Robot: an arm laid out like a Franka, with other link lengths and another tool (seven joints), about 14 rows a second.
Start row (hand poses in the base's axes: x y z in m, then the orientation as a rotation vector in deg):
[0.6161, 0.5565, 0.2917, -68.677, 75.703, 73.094]
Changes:
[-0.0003, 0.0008, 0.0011, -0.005, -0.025, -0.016]
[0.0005, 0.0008, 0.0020, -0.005, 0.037, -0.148]
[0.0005, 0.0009, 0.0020, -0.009, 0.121, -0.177]
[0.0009, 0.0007, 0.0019, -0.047, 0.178, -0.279]
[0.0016, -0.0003, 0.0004, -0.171, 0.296, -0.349]
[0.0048, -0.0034, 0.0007, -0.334, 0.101, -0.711]
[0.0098, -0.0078, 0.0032, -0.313, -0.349, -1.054]
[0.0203, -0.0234, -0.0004, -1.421, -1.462, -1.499]
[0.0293, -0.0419, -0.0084, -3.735, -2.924, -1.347]
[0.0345, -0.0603, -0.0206, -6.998, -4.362, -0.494]
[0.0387, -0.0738, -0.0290, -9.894, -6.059, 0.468]
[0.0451, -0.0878, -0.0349, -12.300, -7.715, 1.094]
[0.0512, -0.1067, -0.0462, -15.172, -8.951, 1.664]
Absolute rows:
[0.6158, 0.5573, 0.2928, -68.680, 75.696, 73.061]
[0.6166, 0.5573, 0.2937, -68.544, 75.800, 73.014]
[0.6166, 0.5574, 0.2937, -68.482, 75.876, 73.054]
[0.6170, 0.5572, 0.2936, -68.398, 75.992, 73.005]
[0.6177, 0.5562, 0.2921, -68.370, 76.206, 72.979]
[0.6209, 0.5531, 0.2924, -68.289, 76.352, 72.489]
[0.6259, 0.5487, 0.2949, -68.222, 76.162, 71.919]
[0.6364, 0.5331, 0.2913, -69.171, 76.411, 70.183]
[0.6454, 0.5146, 0.2833, -71.578, 77.056, 67.944]
[0.6506, 0.4962, 0.2711, -75.166, 78.098, 65.638]
[0.6548, 0.4827, 0.2627, -78.689, 78.568, 63.346]
[0.6612, 0.4687, 0.2568, -81.560, 78.806, 61.080]
[0.6673, 0.4498, 0.2455, -84.490, 79.697, 58.764]

